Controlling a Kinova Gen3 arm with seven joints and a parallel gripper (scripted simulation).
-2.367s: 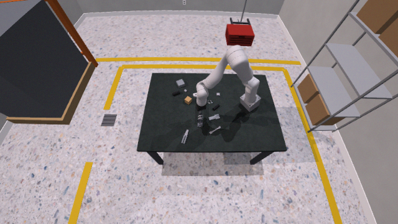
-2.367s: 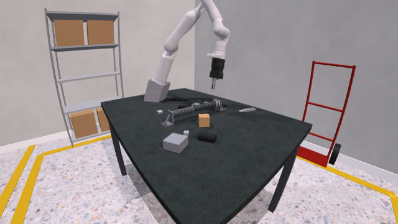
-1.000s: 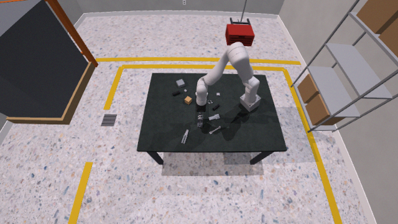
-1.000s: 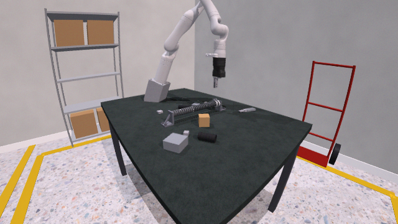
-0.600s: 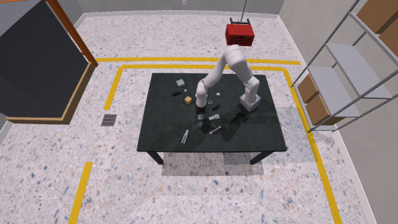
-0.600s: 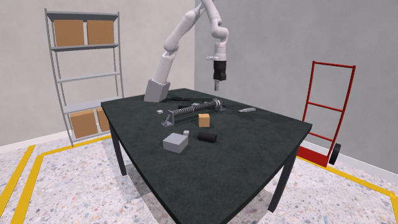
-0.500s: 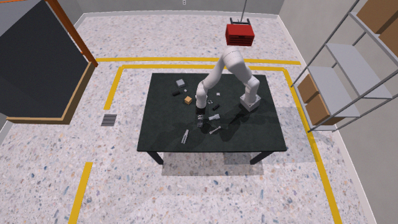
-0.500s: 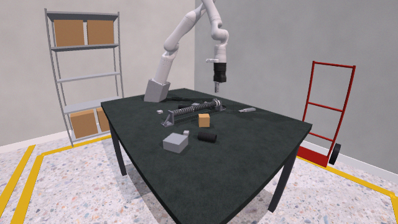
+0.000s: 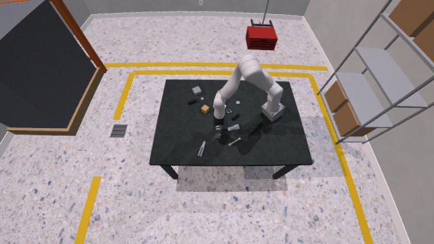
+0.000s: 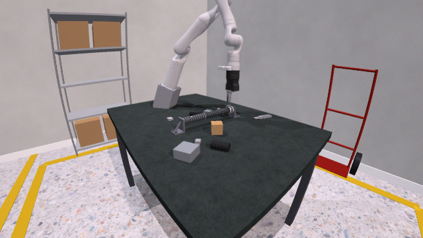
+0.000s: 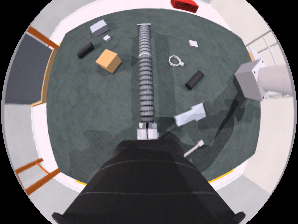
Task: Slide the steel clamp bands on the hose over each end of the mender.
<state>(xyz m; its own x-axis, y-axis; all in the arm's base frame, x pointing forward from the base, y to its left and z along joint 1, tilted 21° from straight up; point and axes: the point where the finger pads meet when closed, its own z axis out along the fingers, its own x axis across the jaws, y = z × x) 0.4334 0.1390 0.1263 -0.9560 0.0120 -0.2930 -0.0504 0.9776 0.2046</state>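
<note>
The tan cube is 120 mm ahead of my hand, 190 mm to the right of it and 90 mm below it. From my hand the other things lie so: black cylinder (150 mm behind, 130 mm to the right, 100 mm below); then grey tool (120 mm ahead, 170 mm to the left, 110 mm below); then grey cube (160 mm ahead, 320 mm to the right, 110 mm below).
</note>
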